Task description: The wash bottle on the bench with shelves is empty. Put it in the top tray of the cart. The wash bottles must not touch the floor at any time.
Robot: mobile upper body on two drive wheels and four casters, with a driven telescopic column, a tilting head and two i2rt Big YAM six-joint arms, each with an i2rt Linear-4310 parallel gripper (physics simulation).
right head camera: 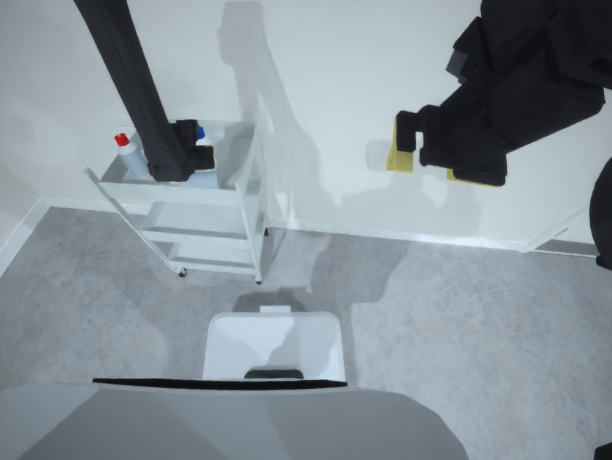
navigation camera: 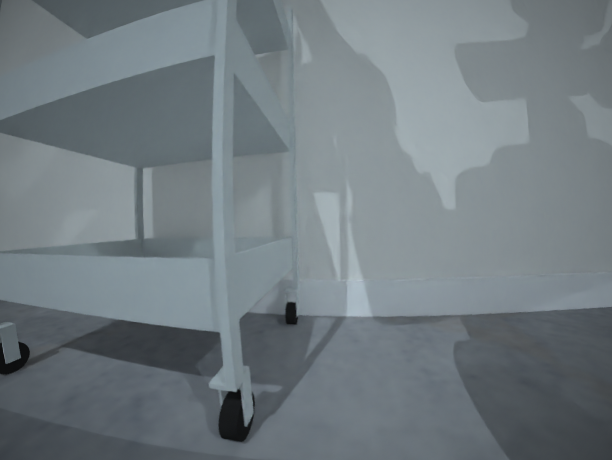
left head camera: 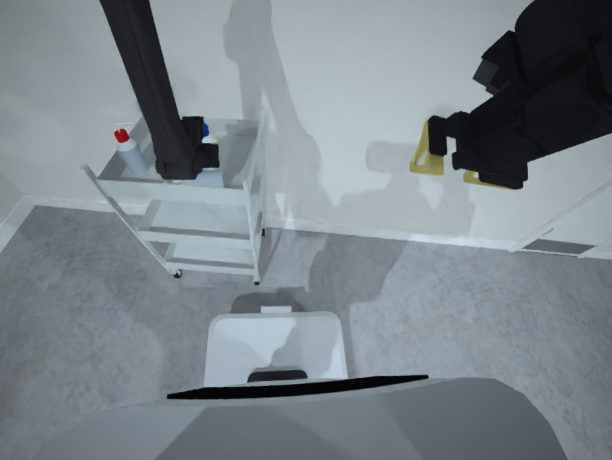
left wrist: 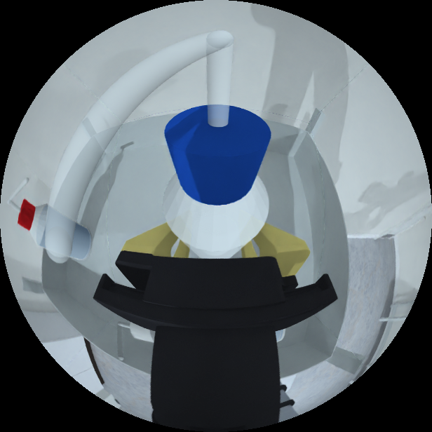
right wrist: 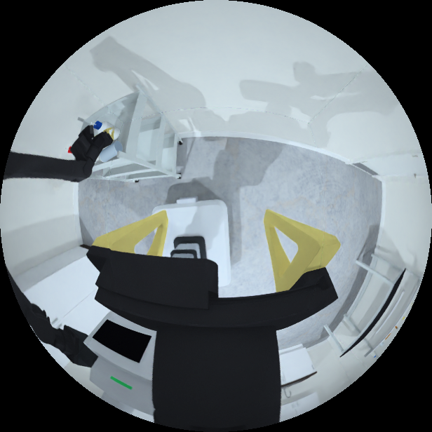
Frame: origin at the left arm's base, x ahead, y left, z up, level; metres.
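Seen in the pictures: left gripper, fingertip midpoint: (right head camera: 206, 153); right gripper, fingertip midpoint: (right head camera: 418, 170) (left head camera: 438, 173).
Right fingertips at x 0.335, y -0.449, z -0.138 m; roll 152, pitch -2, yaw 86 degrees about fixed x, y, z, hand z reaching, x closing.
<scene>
Pixels of each thing's top centre, then the offset from my right fingertips to it. "pt": a spot on its surface instead.
- top tray, surface spot: (left head camera: 130, 188) (right head camera: 130, 190) pt 0.298 m down, 0.219 m ahead, 0.649 m left
- blue-capped wash bottle, surface spot: (left head camera: 205, 130) (right head camera: 200, 133) pt 0.199 m down, 0.351 m ahead, 0.436 m left
- red-capped wash bottle, top centre: (left head camera: 118, 121) (right head camera: 118, 126) 0.164 m down, 0.344 m ahead, 0.670 m left
- pale blue bottle, top centre: (left head camera: 189, 172) (right head camera: 185, 174) 0.267 m down, 0.250 m ahead, 0.474 m left
- cart's corner post, surface spot: (navigation camera: 223, 200) pt 0.750 m down, 0.183 m ahead, 0.307 m left
The top tray (left head camera: 130, 188) (right head camera: 135, 191) (left wrist: 330, 240) of the white cart is below my left gripper (left head camera: 212, 144) (right head camera: 208, 145) (left wrist: 215, 215) (right wrist: 111, 132). That gripper is shut on a blue-capped wash bottle (left head camera: 205, 130) (right head camera: 201, 132) (left wrist: 217, 160) (right wrist: 98, 125), which is upright over or in the tray; its base is hidden. A red-capped wash bottle (left head camera: 133, 157) (right head camera: 133, 160) (left wrist: 82, 241) leans at the tray's left end. A pale blue bottle (left head camera: 210, 179) (right head camera: 204, 180) (right wrist: 111, 151) lies along the front wall, partly hidden. My right gripper (left head camera: 454, 175) (right head camera: 430, 173) (right wrist: 215, 214) is open and empty.
The cart's corner post (navigation camera: 223, 200) is close in the navigation camera. Its lower trays are below the top one. The white wall is behind the cart. My white base (left head camera: 240, 345) (right head camera: 235, 345) stands in front of it. Metal-framed furniture (right wrist: 385, 287) is at the right wrist view's right edge.
</scene>
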